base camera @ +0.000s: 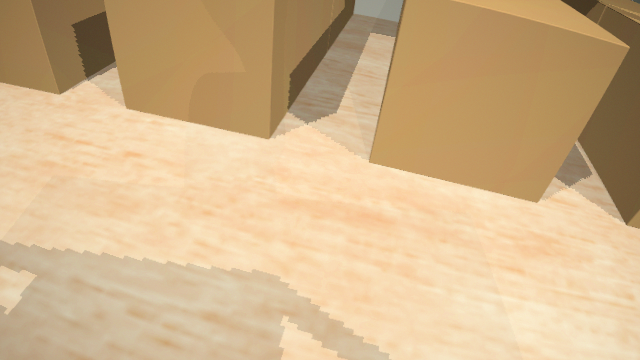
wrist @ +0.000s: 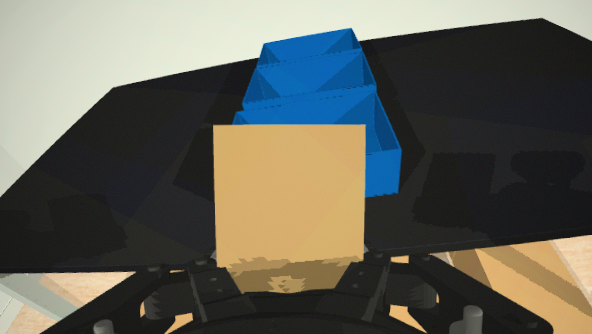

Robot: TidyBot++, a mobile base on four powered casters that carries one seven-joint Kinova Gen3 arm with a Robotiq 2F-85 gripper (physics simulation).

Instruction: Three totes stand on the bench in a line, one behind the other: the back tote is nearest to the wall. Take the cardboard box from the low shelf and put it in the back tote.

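Frame: origin at the arm's base, x ahead, y left, z up, level; centimetres.
Seen in the pictures: gripper, between the fingertips: [wrist: 290, 249].
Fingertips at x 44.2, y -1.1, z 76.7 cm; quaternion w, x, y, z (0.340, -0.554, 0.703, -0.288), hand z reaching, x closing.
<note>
Pixels of each thing's top centre, then the offset from my fingertips to it. "spot": a spot on its surface instead. Level surfaces: height alone.
- cardboard box, centre of its top: [wrist: 260, 128] dx -0.6, dy -0.5, dz +8.9 cm
- black bench, height of its surface: dz -25.0 cm
- back tote, centre of its top: [wrist: 307, 45] dx +78.3, dy -16.4, dz -15.0 cm
- middle tote, centre of its top: [wrist: 307, 74] dx +56.8, dy -11.5, dz -15.0 cm
- front tote, a spot on its surface: [wrist: 382, 172] spot: dx +22.4, dy -15.8, dz -19.3 cm
- wood-patterned floor, height of its surface: dz -116.4 cm
The cardboard box [wrist: 290, 195] is held between the fingers of my gripper [wrist: 290, 249], which is shut on it, in the wrist view. Three blue totes stand in a line on the black bench [wrist: 150, 150], beyond the box. The back tote [wrist: 312, 47] is farthest away, by the pale wall. The middle tote [wrist: 310, 75] is in front of it. The front tote [wrist: 382, 172] is nearest, and the held box hides its left and lower part from view. The totes and my gripper do not show in the base camera view.
Large cardboard boxes [base camera: 195, 65] [base camera: 490, 100] stand on the wood-patterned floor [base camera: 300, 210] in the base camera view, with further ones at the left and right edges. In the wrist view, cardboard surfaces [wrist: 530, 280] show below the bench's front edge. The pale wall [wrist: 150, 35] rises behind the bench.
</note>
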